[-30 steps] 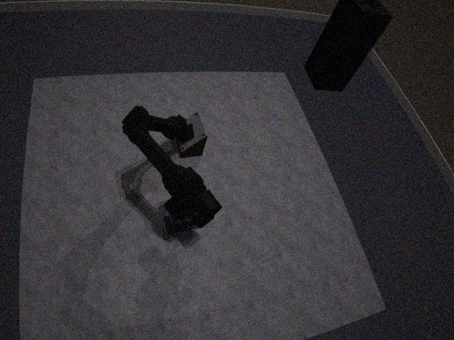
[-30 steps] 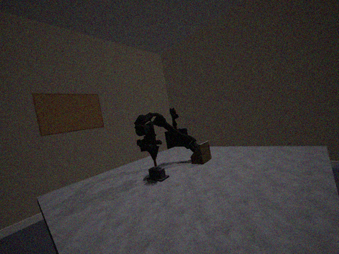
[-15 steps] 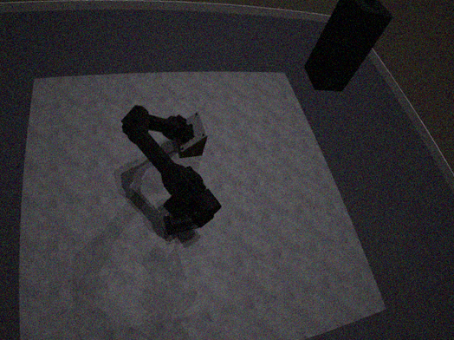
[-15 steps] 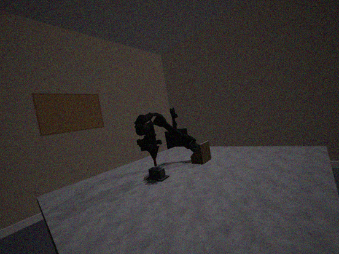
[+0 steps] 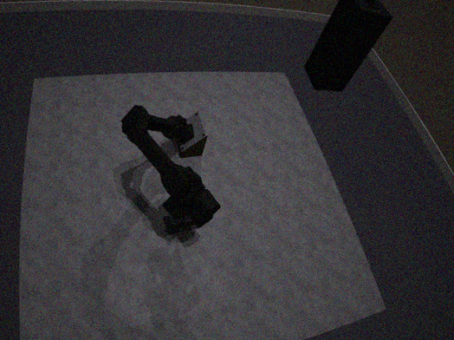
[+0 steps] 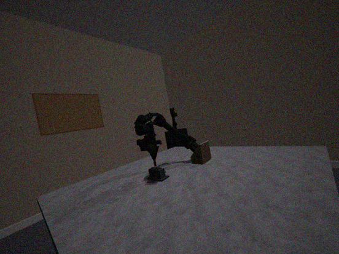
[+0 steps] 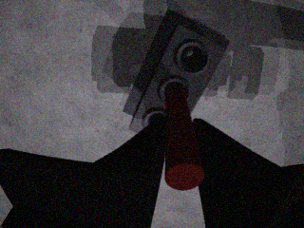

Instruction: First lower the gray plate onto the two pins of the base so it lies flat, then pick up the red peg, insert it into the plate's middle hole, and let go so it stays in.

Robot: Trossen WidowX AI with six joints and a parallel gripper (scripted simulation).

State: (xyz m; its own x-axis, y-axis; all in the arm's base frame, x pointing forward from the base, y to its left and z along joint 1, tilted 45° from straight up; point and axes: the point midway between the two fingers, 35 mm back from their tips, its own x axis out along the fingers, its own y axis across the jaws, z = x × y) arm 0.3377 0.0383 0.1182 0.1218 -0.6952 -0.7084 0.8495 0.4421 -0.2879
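Right now the red peg is right at my gripper tip. The rest, counted from my gripper tip: gray plate 7 cm below.
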